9 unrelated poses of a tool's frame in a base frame.
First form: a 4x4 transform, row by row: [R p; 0 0 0 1], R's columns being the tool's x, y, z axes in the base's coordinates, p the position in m. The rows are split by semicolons.
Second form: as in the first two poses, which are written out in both.
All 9 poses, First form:
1: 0.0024 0.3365 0.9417 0.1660; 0.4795 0.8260 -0.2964 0.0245; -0.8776 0.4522 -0.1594 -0.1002; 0 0 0 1
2: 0.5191 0.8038 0.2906 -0.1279; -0.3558 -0.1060 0.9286 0.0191; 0.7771 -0.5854 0.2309 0.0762; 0 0 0 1
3: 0.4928 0.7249 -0.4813 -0.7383; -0.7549 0.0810 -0.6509 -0.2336; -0.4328 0.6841 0.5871 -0.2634; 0 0 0 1
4: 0.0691 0.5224 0.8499 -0.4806; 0.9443 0.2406 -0.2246 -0.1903; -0.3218 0.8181 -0.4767 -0.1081; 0 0 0 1
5: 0.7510 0.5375 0.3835 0.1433; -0.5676 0.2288 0.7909 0.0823; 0.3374 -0.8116 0.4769 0.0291; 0 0 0 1
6: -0.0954 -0.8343 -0.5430 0.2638; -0.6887 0.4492 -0.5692 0.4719; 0.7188 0.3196 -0.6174 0.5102; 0 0 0 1
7: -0.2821 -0.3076 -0.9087 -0.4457; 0.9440 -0.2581 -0.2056 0.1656; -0.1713 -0.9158 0.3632 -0.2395; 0 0 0 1
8: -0.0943 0.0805 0.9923 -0.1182; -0.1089 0.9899 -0.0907 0.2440; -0.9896 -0.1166 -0.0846 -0.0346; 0 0 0 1
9: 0.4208 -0.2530 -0.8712 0.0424; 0.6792 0.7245 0.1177 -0.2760; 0.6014 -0.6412 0.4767 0.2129; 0 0 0 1
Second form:
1:
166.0 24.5 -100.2
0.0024 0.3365 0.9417
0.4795 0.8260 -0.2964
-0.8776 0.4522 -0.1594

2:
-127.9 19.1 76.2
0.5191 0.8038 0.2906
-0.3558 -0.1060 0.9286
0.7771 -0.5854 0.2309

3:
-738.3 -233.6 -263.4
0.4928 0.7249 -0.4813
-0.7549 0.0810 -0.6509
-0.4328 0.6841 0.5871

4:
-480.6 -190.3 -108.1
0.0691 0.5224 0.8499
0.9443 0.2406 -0.2246
-0.3218 0.8181 -0.4767

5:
143.3 82.3 29.1
0.7510 0.5375 0.3835
-0.5676 0.2288 0.7909
0.3374 -0.8116 0.4769

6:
263.8 471.9 510.2
-0.0954 -0.8343 -0.5430
-0.6887 0.4492 -0.5692
0.7188 0.3196 -0.6174

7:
-445.7 165.6 -239.5
-0.2821 -0.3076 -0.9087
0.9440 -0.2581 -0.2056
-0.1713 -0.9158 0.3632

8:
-118.2 244.0 -34.6
-0.0943 0.0805 0.9923
-0.1089 0.9899 -0.0907
-0.9896 -0.1166 -0.0846

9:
42.4 -276.0 212.9
0.4208 -0.2530 -0.8712
0.6792 0.7245 0.1177
0.6014 -0.6412 0.4767

